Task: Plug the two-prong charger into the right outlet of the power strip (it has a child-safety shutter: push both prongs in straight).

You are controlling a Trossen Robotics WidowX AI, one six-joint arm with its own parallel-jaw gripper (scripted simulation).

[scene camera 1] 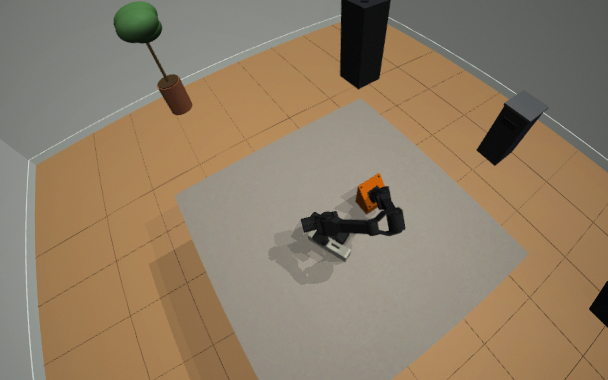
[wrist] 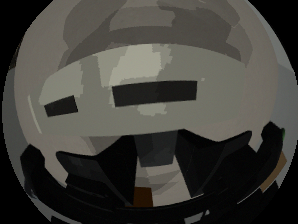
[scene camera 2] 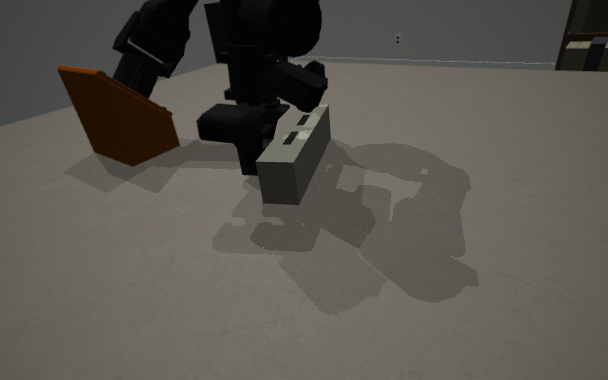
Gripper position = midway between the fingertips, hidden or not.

Note:
I see my gripper (scene camera 2: 260,164) and a two-prong charger (wrist: 153,149).
My gripper also shows in the wrist view (wrist: 152,128).

